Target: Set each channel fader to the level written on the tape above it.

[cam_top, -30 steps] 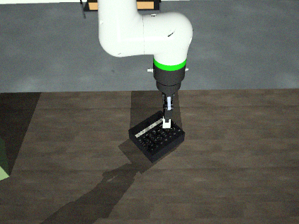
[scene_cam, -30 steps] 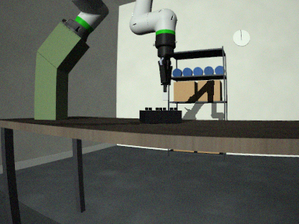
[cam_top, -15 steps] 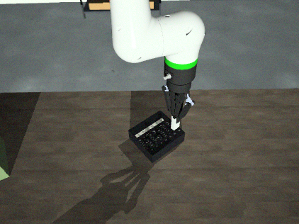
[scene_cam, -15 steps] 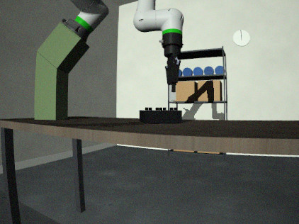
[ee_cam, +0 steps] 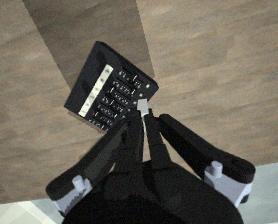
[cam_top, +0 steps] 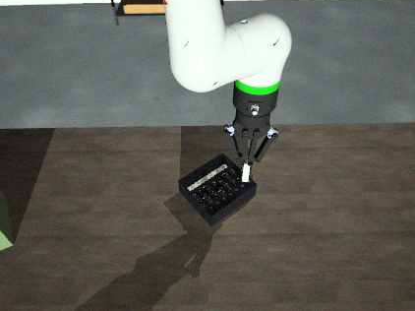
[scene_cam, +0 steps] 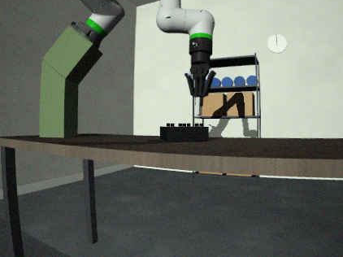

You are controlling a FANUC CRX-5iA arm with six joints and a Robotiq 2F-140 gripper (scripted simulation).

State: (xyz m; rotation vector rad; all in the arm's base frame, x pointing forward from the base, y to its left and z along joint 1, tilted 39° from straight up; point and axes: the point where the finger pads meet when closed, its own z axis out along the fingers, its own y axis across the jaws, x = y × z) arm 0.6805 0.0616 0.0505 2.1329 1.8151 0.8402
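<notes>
Now: hand 70 mm above the fader cap, 20 mm to the right of it and 20 mm past it.
</notes>
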